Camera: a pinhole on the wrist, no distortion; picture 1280 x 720 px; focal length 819.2 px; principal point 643.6 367.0 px. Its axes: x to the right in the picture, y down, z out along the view. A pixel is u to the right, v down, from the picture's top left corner.
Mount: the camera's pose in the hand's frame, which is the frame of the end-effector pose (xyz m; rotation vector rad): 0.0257 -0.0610 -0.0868 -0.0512 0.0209 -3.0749
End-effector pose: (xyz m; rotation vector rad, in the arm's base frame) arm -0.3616 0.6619 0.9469 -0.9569 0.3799 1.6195
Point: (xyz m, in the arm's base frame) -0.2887 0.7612 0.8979
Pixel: 65 584
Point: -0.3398 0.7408 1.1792
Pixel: 1125 442
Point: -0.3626 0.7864 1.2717
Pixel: 1096 446
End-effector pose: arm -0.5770 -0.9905 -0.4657 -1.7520 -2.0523 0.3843
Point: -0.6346 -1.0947 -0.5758
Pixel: 1213 138
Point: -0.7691 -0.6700 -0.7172
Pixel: 123 266
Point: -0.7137 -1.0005 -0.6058
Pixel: 780 332
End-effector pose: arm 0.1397 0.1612 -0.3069 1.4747 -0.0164 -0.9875
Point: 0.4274 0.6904 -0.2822
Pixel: behind the camera
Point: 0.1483 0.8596 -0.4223
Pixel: behind the camera
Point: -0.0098 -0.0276 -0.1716
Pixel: 863 30
